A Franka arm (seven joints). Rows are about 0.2 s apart.
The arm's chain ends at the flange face. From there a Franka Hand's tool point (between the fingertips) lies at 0.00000 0.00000 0.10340 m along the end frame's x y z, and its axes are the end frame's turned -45 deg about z.
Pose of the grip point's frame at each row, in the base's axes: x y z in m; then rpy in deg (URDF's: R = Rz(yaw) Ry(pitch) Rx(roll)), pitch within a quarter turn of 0, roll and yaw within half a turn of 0:
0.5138 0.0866 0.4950 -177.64 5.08 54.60
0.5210 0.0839 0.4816 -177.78 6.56 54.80
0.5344 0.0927 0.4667 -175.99 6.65 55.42
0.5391 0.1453 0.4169 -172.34 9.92 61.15
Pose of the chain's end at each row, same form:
0.5226 0.0916 0.5979 178.07 5.26 9.41
0.5311 0.0912 0.5842 176.91 6.20 9.51
0.5471 0.0984 0.5692 178.11 7.53 10.06
0.5597 0.1541 0.5178 178.30 12.40 15.30

